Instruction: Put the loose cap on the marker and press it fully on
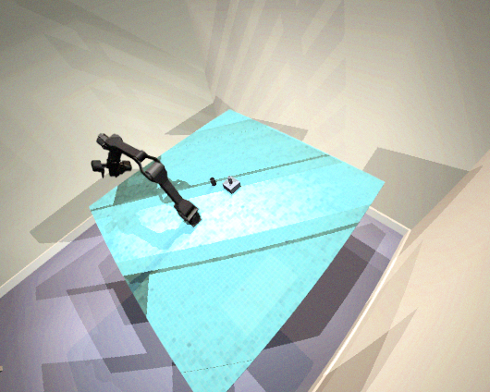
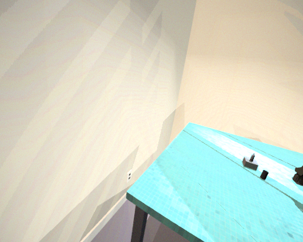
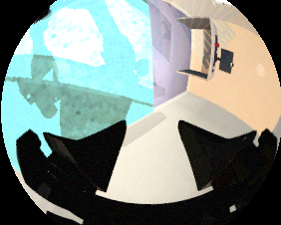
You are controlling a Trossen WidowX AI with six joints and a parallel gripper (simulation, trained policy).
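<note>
The dark cap lies 43 cm ahead of my gripper tip, 28 cm to the right of it and 24 cm below it. Also, from my gripper tip: holder block 48 cm ahead, 38 cm to the right, 24 cm below.
</note>
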